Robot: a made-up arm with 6 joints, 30 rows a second.
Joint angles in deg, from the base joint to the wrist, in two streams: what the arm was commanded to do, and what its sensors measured. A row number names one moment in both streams.
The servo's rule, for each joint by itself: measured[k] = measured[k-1] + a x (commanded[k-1-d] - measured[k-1]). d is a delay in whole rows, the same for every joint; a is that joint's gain. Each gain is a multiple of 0.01, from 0.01 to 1. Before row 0 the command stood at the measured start. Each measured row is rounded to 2 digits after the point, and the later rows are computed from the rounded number. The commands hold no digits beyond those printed.
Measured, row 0:
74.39 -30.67 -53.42 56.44 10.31 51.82
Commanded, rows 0 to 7:
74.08 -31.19 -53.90 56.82 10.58 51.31
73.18 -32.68 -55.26 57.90 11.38 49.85
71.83 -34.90 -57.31 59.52 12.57 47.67
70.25 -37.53 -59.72 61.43 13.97 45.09
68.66 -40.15 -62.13 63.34 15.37 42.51
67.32 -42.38 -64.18 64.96 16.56 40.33
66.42 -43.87 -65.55 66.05 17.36 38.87
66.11 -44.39 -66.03 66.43 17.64 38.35
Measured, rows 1 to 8:
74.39 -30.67 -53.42 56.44 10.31 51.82
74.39 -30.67 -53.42 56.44 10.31 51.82
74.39 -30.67 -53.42 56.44 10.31 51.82
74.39 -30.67 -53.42 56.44 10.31 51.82
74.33 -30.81 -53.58 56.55 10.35 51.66
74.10 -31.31 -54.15 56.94 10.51 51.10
73.65 -32.28 -55.22 57.69 10.84 50.04
72.97 -33.70 -56.75 58.77 11.34 48.51
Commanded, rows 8 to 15:
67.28 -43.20 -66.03 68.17 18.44 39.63
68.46 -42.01 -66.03 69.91 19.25 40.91
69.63 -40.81 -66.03 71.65 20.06 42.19
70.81 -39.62 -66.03 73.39 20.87 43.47
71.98 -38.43 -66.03 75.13 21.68 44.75
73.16 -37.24 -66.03 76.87 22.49 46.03
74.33 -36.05 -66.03 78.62 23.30 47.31
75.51 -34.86 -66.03 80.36 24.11 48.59
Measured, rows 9 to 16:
72.11 -35.44 -58.58 60.10 11.98 46.65
71.15 -37.31 -60.48 61.51 12.71 44.69
70.20 -39.08 -62.20 62.83 13.45 42.89
69.38 -40.51 -63.50 63.87 14.12 41.48
68.96 -41.24 -64.36 65.12 14.81 40.91
68.86 -41.45 -64.93 66.51 15.52 40.91
69.01 -41.28 -65.30 68.00 16.25 41.31
69.37 -40.83 -65.55 69.56 16.99 41.98

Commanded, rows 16 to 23:
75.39 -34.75 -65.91 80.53 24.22 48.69
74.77 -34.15 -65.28 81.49 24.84 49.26
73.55 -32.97 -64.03 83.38 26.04 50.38
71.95 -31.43 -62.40 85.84 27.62 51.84
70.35 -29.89 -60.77 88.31 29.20 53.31
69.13 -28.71 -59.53 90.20 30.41 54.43
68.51 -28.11 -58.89 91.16 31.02 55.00
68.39 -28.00 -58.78 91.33 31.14 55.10
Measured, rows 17 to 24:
69.89 -40.18 -65.71 71.18 17.74 42.84
70.54 -39.39 -65.82 72.83 18.50 43.83
71.30 -38.49 -65.89 74.51 19.27 44.91
72.14 -37.51 -65.94 76.21 20.04 46.05
72.79 -36.76 -65.93 77.46 20.71 46.87
73.19 -36.06 -65.71 78.63 21.37 47.61
73.26 -35.23 -65.14 80.01 22.12 48.47
73.00 -34.20 -64.21 81.70 23.00 49.51

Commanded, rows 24 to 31:
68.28 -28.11 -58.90 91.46 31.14 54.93
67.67 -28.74 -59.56 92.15 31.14 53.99
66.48 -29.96 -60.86 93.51 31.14 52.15
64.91 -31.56 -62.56 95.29 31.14 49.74
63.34 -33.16 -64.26 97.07 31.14 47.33
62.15 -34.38 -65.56 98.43 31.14 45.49
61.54 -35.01 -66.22 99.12 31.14 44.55
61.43 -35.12 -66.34 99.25 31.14 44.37
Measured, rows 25 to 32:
72.47 -33.04 -63.04 83.62 23.99 50.69
71.80 -31.87 -61.85 85.53 25.02 51.85
71.14 -30.85 -60.84 87.16 25.98 52.83
70.59 -30.08 -60.14 88.37 26.81 53.53
70.13 -29.55 -59.72 89.27 27.50 53.96
69.64 -29.33 -59.67 90.11 28.08 53.97
69.01 -29.50 -60.07 91.10 28.57 53.41
68.19 -30.06 -60.92 92.32 28.98 52.27

